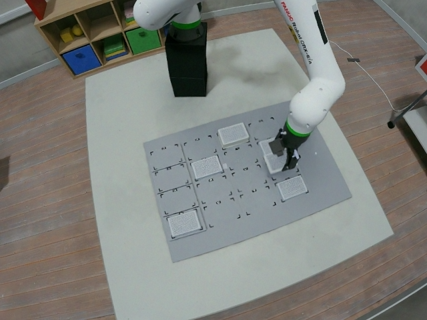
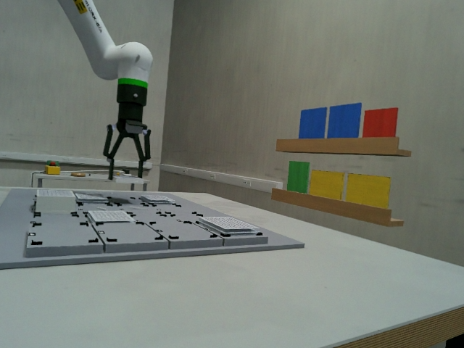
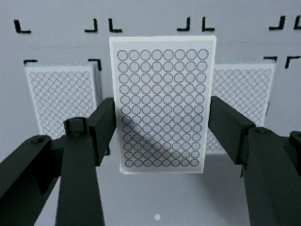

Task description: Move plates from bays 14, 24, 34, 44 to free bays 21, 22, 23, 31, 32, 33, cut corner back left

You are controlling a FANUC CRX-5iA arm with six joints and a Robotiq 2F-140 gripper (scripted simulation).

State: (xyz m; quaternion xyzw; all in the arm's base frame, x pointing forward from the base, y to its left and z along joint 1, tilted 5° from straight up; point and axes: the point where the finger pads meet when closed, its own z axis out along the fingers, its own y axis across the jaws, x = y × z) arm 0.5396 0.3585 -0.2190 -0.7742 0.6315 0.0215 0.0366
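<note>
My gripper is now 110 mm short of the sealed plate, 50 mm to the right of it and 90 mm above it. From my hand the other things lie so: sealed deep-well block 170 mm behind, 180 mm to the right, 80 mm below.
</note>
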